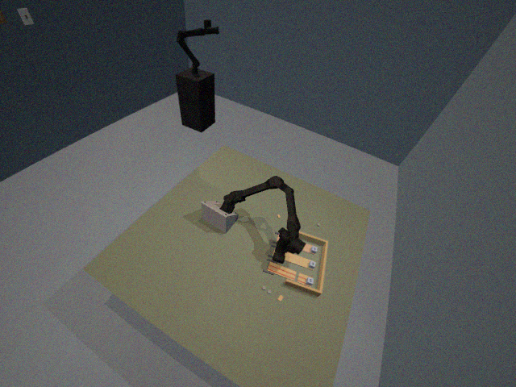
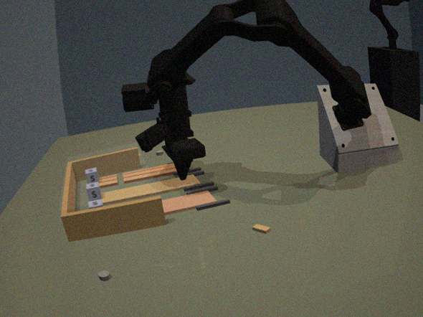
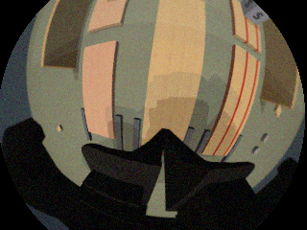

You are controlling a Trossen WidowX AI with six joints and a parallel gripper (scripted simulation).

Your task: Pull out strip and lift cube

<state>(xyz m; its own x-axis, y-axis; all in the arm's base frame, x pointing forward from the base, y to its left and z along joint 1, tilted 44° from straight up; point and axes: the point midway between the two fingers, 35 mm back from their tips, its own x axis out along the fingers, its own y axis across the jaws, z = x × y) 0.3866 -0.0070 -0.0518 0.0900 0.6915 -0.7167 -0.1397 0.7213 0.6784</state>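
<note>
Now: the tan strip 9 cm ahead of my gripper tip, 1 cm to the left of it and 1 cm below it. From my gripper tip the other things lie so: pink strip (2 cm ahead, 10 cm to the left, 1 cm below); then small orange block (10 cm behind, 25 cm to the left, 1 cm below).
</note>
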